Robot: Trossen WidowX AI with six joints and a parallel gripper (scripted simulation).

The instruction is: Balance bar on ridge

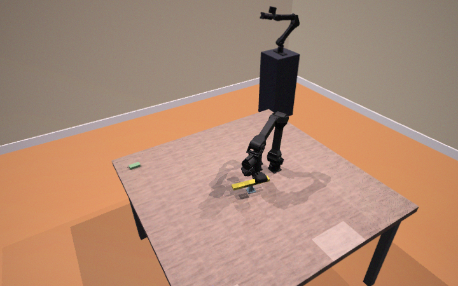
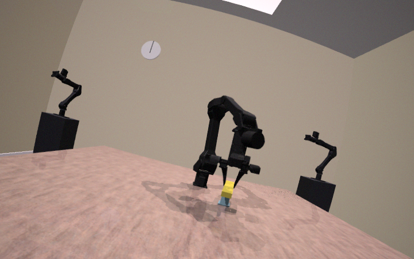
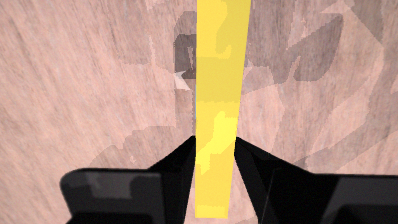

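Right now my gripper tip is 30 mm short of the bar and 10 mm to the left of it. The rest, counted from my gripper tip: green block: 530 mm ahead, 590 mm to the right, 50 mm below.
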